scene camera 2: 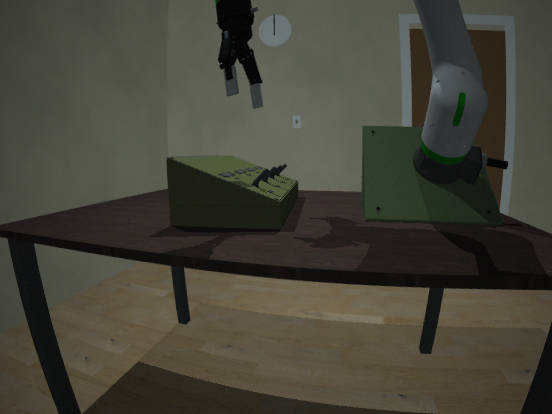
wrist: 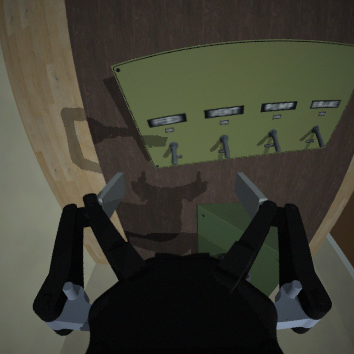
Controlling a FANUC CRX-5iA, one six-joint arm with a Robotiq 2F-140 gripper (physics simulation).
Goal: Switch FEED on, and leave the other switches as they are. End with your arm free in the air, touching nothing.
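Places are measured from the arm's base along level axes (x back, y right, z up), in millimetres.
Where they show: gripper, fingertip midpoint: (scene camera 2: 246,101) (wrist: 179,182); arm's base, link origin: (scene camera 2: 438,163).
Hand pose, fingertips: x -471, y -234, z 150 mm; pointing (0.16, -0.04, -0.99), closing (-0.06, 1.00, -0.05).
Observation:
Things, the pixels of their centre, and the offset from my fingertips. Level surfaces: height alone.
- olive switch box, body centre: (wrist: 244,104) (scene camera 2: 245,188) dz -231, dx -79, dy +137 mm
- FEED lever, body centre: (scene camera 2: 261,176) (wrist: 173,154) dz -182, dx +45, dy -18 mm
- VENT lever, body centre: (wrist: 225,147) dz -182, dx +17, dy +98 mm
- PUMP lever, body centre: (wrist: 275,141) dz -182, dx -11, dy +215 mm
- BRAKE lever, body centre: (wrist: 318,137) dz -182, dx -39, dy +331 mm
- dark wooden table, surface height: dz -291 mm
The olive switch box (scene camera 2: 220,200) (wrist: 235,75) has a sloped top with a row of black levers. In the wrist view the FEED lever (wrist: 174,153) is leftmost, below its blurred label (wrist: 167,120); then come the VENT lever (wrist: 225,146), the PUMP lever (wrist: 275,141) and the BRAKE lever (wrist: 318,137). In the scene view the levers overlap and lean alike towards the low edge, away from the labels. My gripper (scene camera 2: 244,100) (wrist: 179,182) is open and empty, in the air high above the box, touching nothing. Its fingers point down.
A green slanted panel block (scene camera 2: 390,175) (wrist: 212,227) stands on the dark wooden table (scene camera 2: 100,220) (wrist: 190,20), apart from the switch box. The arm's white lower part (scene camera 2: 452,115) rises beside that block. A wall clock (scene camera 2: 275,31) and a door (scene camera 2: 460,60) are behind.

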